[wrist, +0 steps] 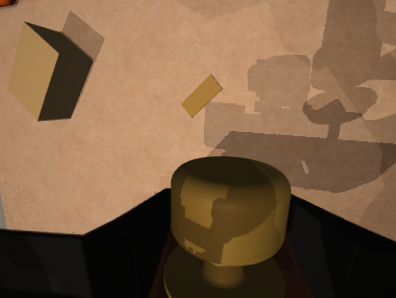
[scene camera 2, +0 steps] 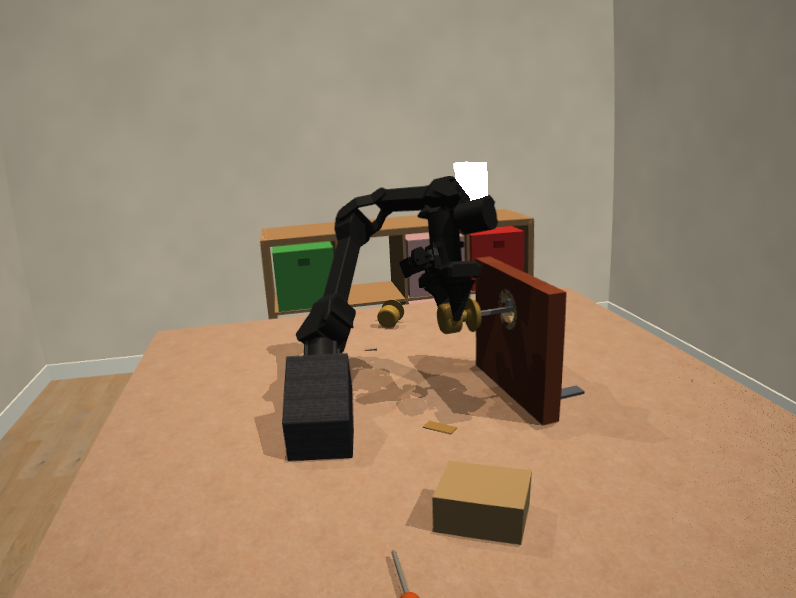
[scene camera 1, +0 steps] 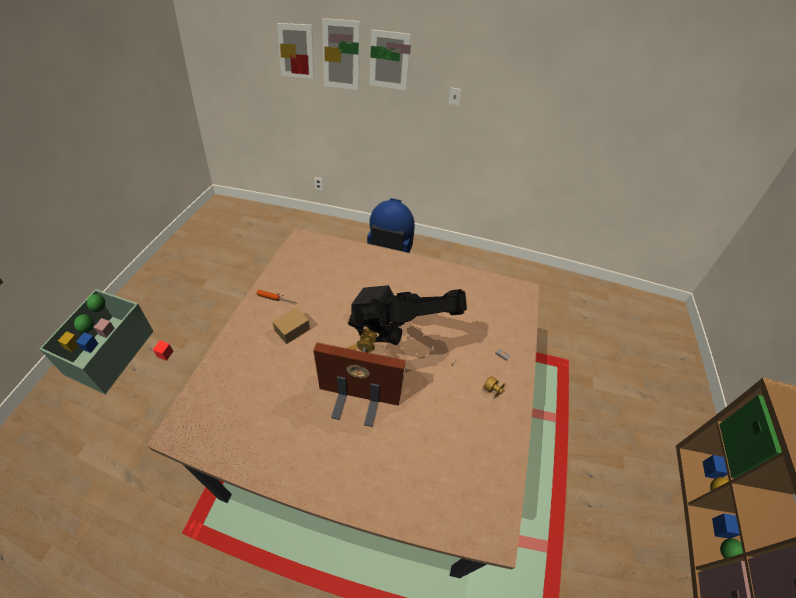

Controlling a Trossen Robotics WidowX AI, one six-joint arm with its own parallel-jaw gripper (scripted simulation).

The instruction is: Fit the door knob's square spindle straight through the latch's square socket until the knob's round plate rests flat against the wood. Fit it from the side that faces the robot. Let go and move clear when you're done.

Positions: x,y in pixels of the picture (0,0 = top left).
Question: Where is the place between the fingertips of the gripper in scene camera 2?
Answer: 451,321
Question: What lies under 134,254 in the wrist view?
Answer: The gripper.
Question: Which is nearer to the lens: the tan plate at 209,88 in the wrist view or the tan box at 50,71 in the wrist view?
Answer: The tan plate.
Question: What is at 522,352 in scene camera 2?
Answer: A wooden door panel.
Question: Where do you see a tan box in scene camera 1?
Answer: At 291,325
